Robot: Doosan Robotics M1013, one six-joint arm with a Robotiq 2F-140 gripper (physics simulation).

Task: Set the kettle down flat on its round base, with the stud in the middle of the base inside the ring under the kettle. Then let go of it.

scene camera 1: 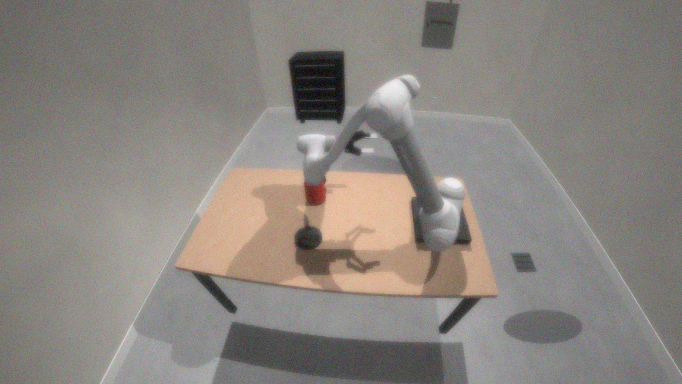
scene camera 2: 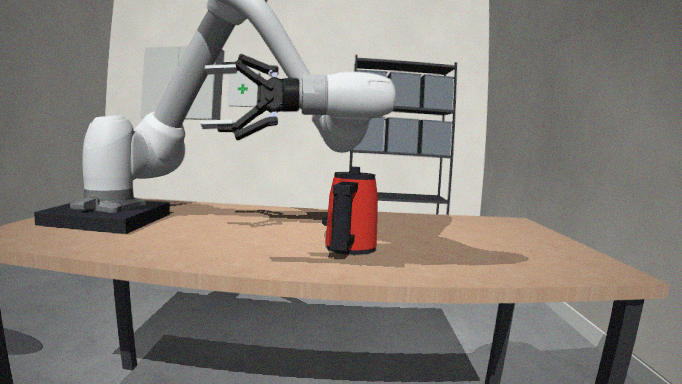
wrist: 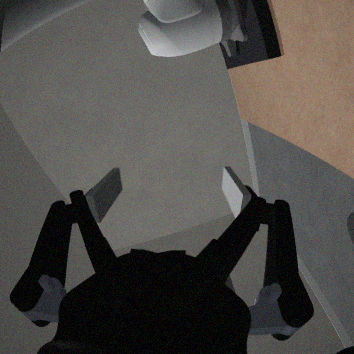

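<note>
The red kettle stands upright on the table, with its black handle facing scene camera 2. The arm's wrist hides its top in scene camera 1. The black round base lies on the table, apart from the kettle and nearer scene camera 1. Its stud is too small and blurred to make out. The ring under the kettle is hidden. My gripper is open and empty, held sideways above table height, pointing away from the kettle. Neither kettle nor base shows in the wrist view.
The arm's white wrist hangs above the kettle. The arm stands on a black mounting block at the table's other end, whose corner shows in the wrist view. A shelf rack and a black drawer cabinet stand beyond the table.
</note>
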